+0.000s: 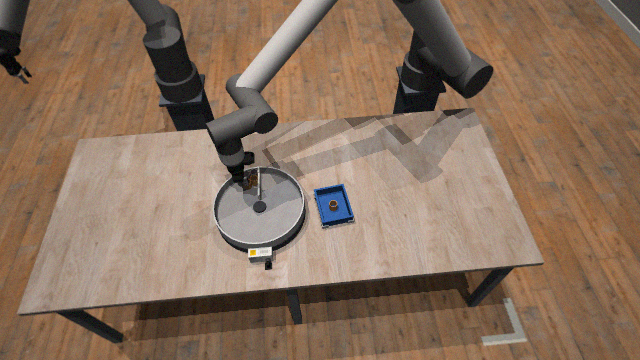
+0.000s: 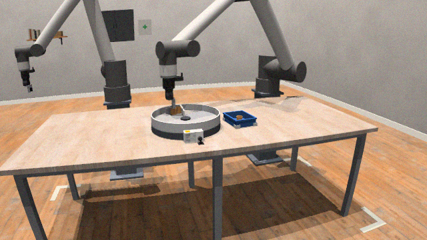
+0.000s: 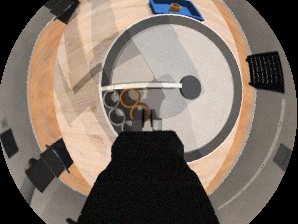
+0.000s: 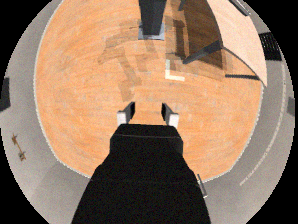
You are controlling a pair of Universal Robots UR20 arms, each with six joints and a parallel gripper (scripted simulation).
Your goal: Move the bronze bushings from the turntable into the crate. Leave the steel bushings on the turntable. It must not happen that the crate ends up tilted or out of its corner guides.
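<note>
The turntable is 11 cm ahead of my left hand, 6 cm to the left of it and 6 cm below it. From my left hand the other things lie so: blue crate 10 cm ahead, 40 cm to the left, 9 cm below.
</note>
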